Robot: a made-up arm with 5 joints.
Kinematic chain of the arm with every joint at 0, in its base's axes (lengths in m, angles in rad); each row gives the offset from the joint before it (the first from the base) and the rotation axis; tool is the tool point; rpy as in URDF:
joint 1: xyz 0.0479 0 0.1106 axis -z
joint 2: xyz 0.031 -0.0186 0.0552 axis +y
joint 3: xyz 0.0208 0 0.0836 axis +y
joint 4: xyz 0.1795 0 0.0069 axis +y
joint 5: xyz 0.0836 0.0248 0 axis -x
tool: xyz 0 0 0 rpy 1.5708 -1.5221 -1.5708
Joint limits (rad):
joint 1: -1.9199..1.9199
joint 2: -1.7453..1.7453
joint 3: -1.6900..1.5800
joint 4: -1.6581..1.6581
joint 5: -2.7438..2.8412
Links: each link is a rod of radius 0.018 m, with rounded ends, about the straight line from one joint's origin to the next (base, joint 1, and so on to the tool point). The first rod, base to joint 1, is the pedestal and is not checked.
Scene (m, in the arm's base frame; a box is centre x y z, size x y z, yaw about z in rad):
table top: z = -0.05
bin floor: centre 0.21 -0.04 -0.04 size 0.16 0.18 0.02 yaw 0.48
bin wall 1: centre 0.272 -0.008 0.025 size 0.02 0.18 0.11 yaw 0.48
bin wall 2: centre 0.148 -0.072 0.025 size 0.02 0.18 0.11 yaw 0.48
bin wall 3: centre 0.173 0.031 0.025 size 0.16 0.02 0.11 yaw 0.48
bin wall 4: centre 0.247 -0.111 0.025 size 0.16 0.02 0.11 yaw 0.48
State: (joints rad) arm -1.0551 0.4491 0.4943 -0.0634 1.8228
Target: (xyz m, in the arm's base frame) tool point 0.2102 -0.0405 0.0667
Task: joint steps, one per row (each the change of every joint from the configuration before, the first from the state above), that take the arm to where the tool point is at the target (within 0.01 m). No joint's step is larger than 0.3 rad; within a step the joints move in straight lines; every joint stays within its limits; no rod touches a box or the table.
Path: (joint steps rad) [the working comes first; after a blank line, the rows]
Joints at the target: 0.2816 -0.2188 0.8658 1.0845 1.8228
Straight joint move there: touches bin wall 1, bin wall 3.

1: 0.0430 -0.2811 0.1147 0.1514 -0.0507
2: 0.0430 -0.2810 0.1148 0.1513 -0.0506
3: 0.0430 -0.2811 0.1147 0.1514 -0.0507
4: 0.0430 -0.2811 0.1147 0.1514 -0.0507
5: 0.2912 0.0188 -0.0451 0.2494 0.0507
6: 0.2911 0.0188 -0.0451 0.2495 0.0507
7: 0.2912 0.0187 -0.0451 0.2494 0.0506
8: 0.2912 0.0188 -0.0451 0.2495 0.0507
9: 0.0000 0.1907 0.0465 -0.2277 0.0000
10: 0.0000 0.1906 0.0465 -0.2277 0.0000

